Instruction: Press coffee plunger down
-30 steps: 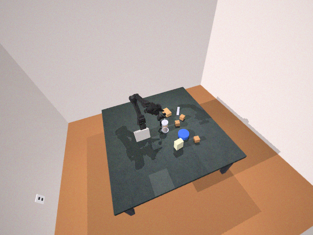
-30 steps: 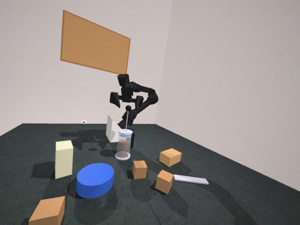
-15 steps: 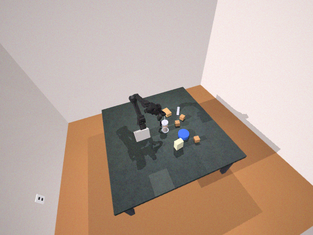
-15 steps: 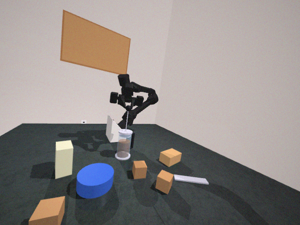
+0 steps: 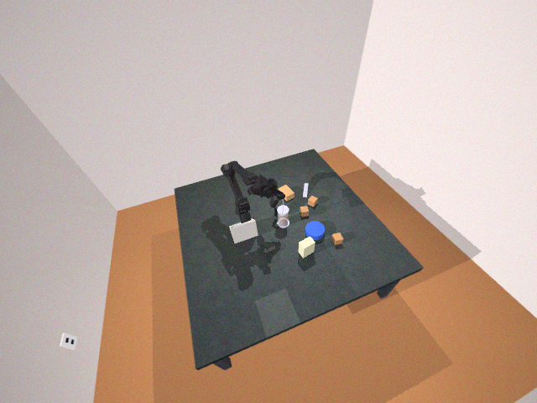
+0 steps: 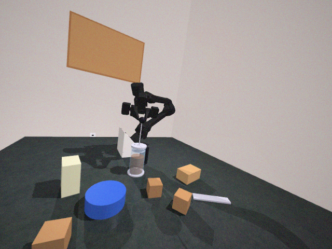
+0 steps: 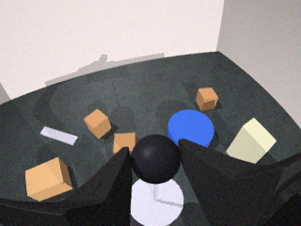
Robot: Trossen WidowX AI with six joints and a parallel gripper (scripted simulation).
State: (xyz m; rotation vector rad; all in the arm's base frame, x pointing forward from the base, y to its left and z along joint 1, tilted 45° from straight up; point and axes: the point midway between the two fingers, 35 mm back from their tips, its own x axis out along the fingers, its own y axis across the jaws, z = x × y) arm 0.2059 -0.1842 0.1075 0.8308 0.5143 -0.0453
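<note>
Right now my gripper tip is 140 mm above the coffee press, 20 mm to the right of it and 10 mm past it. Round my gripper tip: cream block 260 mm to the right, 210 mm below, 10 mm ahead; then blue disc 250 mm below, 160 mm to the right, 140 mm ahead.
</note>
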